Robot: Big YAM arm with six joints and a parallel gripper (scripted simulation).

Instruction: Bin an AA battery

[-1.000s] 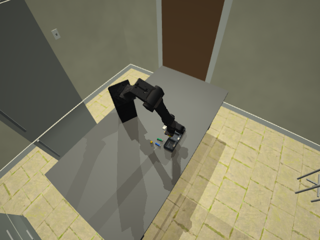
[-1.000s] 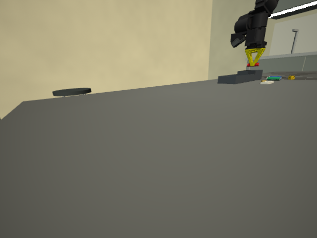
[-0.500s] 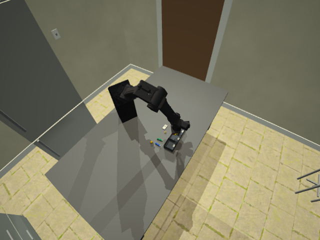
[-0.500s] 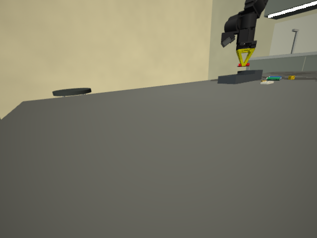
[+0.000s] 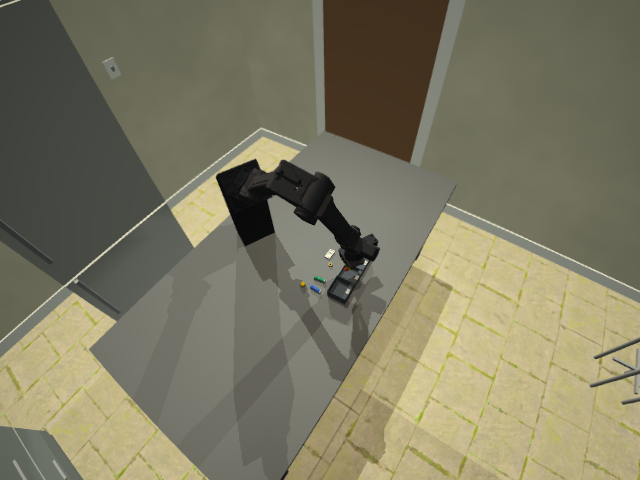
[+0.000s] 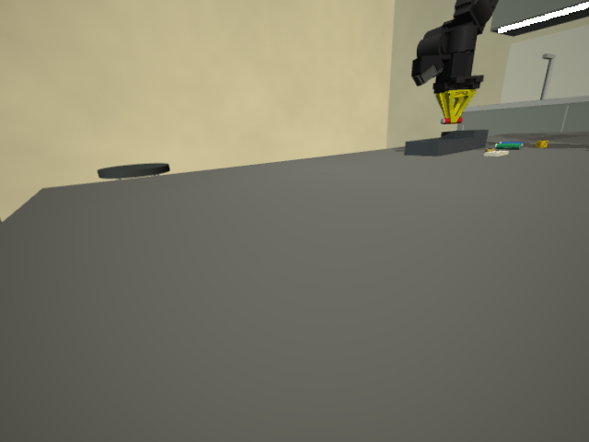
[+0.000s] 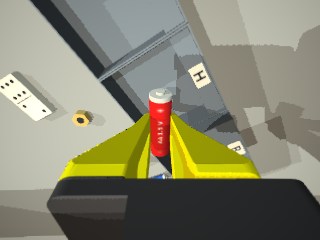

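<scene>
The dark bin lies 60 mm below my hand. Also, from my hand: red AA battery: right at my hand; brass nut: 90 mm behind, 70 mm below, 40 mm to the left; green battery: 120 mm behind, 70 mm below, 40 mm to the right.
</scene>
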